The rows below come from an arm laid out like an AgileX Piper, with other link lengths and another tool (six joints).
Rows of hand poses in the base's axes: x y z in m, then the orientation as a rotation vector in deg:
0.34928, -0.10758, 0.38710, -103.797, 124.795, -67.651
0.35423, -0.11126, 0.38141, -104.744, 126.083, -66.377
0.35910, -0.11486, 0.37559, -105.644, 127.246, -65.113
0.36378, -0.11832, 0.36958, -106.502, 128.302, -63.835
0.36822, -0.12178, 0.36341, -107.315, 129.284, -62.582
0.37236, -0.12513, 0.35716, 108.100, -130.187, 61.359
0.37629, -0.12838, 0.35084, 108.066, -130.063, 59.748
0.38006, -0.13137, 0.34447, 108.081, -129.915, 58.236
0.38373, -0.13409, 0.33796, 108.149, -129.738, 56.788
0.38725, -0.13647, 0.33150, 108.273, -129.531, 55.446
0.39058, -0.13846, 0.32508, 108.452, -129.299, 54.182
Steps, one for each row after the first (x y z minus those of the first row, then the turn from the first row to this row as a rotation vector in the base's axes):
0.00495, -0.00368, -0.00569, 0.312, 1.440, -0.400
0.00982, -0.00728, -0.01151, 0.636, 2.789, -0.738
0.01450, -0.01074, -0.01752, 0.986, 4.061, -1.020
0.01894, -0.01420, -0.02369, 1.334, 5.268, -1.275
0.02308, -0.01755, -0.02994, 1.670, 6.420, -1.497
0.02701, -0.02080, -0.03626, 1.992, 7.505, -1.686
0.03078, -0.02379, -0.04263, 2.299, 8.526, -1.822
0.03445, -0.02651, -0.04914, 2.597, 9.507, -1.908
0.03797, -0.02889, -0.05560, 2.874, 10.423, -1.937
0.04130, -0.03088, -0.06202, 3.137, 11.289, -1.913

